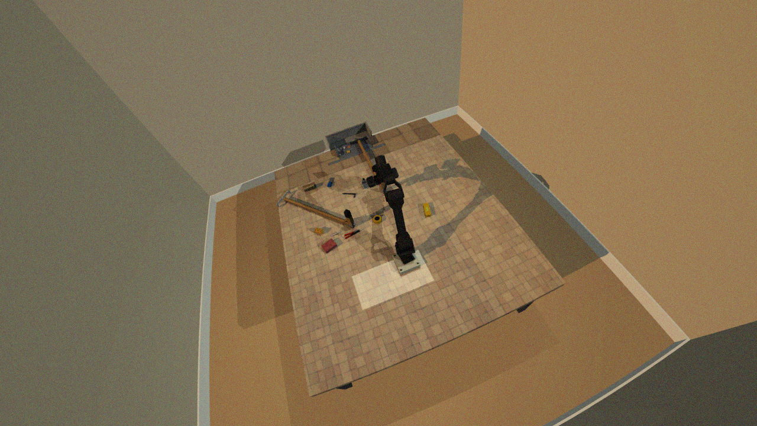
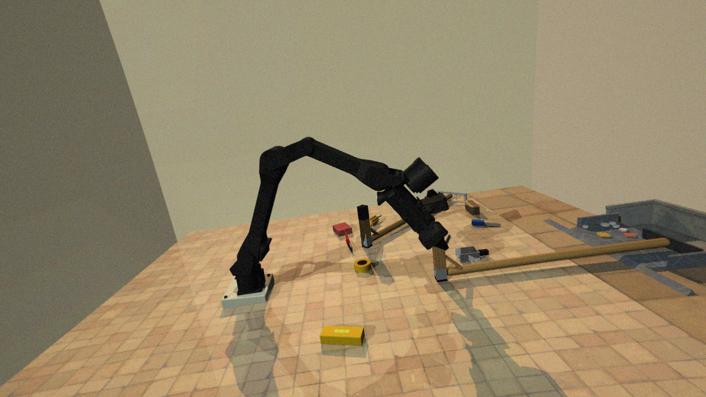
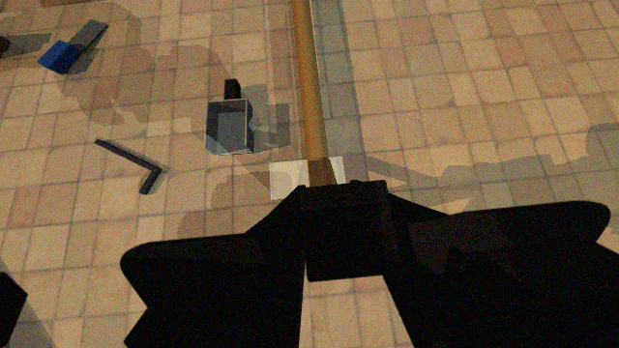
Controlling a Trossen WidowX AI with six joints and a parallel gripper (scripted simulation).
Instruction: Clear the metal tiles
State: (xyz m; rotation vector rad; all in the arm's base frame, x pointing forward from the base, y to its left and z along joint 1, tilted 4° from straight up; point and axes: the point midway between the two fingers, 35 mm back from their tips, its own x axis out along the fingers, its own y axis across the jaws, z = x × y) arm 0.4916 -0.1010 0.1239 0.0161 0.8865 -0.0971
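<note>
The small grey box lies 120 mm ahead of my gripper tip, 80 mm to the left of it and 80 mm below it. Round my gripper tip: yellow tape roll (200 mm behind, 140 mm to the left, 80 mm below); then yellow block (290 mm behind, 140 mm to the right, 80 mm below); then hex key (200 mm to the left, 90 mm below, 70 mm ahead).
</note>
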